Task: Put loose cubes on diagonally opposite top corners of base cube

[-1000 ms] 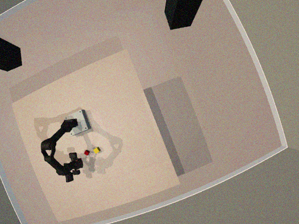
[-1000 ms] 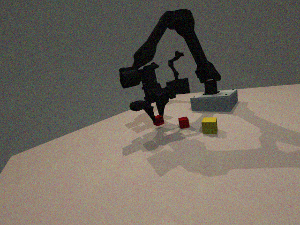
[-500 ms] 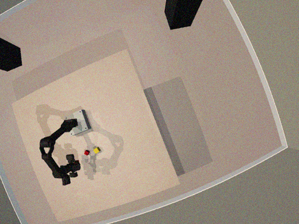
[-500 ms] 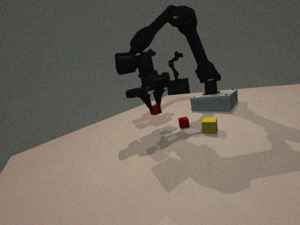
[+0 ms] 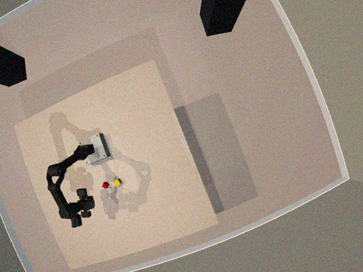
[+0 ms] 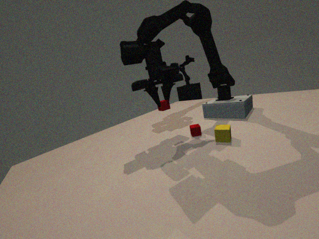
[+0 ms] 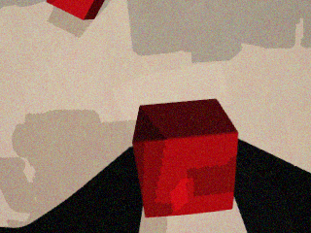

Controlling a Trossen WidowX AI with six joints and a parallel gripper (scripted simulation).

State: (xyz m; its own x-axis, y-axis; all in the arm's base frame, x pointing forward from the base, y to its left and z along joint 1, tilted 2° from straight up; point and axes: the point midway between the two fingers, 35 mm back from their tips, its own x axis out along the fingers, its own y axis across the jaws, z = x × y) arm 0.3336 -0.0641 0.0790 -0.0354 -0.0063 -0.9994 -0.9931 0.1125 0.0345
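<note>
The yellow base cube is 19 cm to the left of my gripper tip, 10 cm below it and 5 cm behind it. From my gripper tip the other things lie so: red cube 11 cm below, 9 cm to the left, 5 cm behind.
</note>
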